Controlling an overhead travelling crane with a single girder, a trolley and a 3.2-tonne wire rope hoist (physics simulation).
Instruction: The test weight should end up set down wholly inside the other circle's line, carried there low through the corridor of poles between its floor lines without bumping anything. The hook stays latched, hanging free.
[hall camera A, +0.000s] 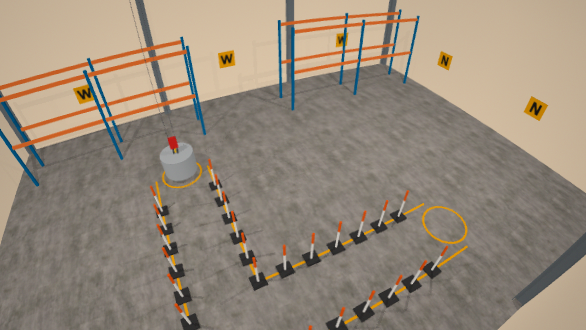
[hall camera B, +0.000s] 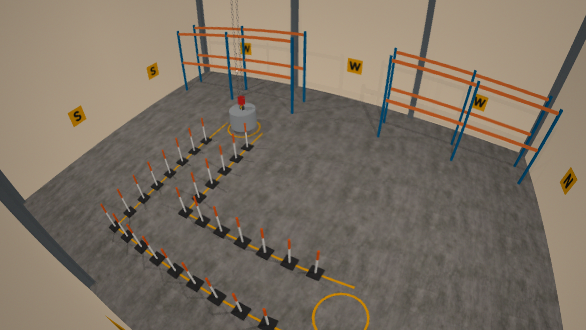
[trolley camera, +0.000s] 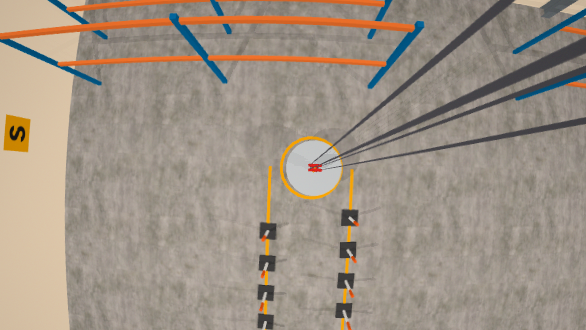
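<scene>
The grey cylindrical test weight (hall camera A: 179, 166) (hall camera B: 243, 120) (trolley camera: 300, 180) hangs upright, very low over the floor, over the orange start circle (hall camera A: 182, 187) (hall camera B: 244, 136) (trolley camera: 311, 198). In the trolley view its outline lies within that ring. My hook (hall camera A: 175, 150) (hall camera B: 242, 107) (trolley camera: 314, 168), under the red block, is shut on the weight's top; its latch is too small to make out. The other circle (hall camera A: 422, 222) (hall camera B: 341, 294) lies at the corridor's far end. Red-and-white poles (hall camera A: 312, 246) (hall camera B: 240, 232) on black bases stand along the floor lines (hall camera A: 415, 208) (hall camera B: 340, 282) (trolley camera: 269, 200).
The corridor starts beside the weight and bends once at a corner. A blue and orange rack (hall camera A: 103, 115) (hall camera B: 292, 75) (trolley camera: 300, 21) stands behind the weight. A second rack (hall camera A: 292, 70) (hall camera B: 465, 121) stands farther along the W wall.
</scene>
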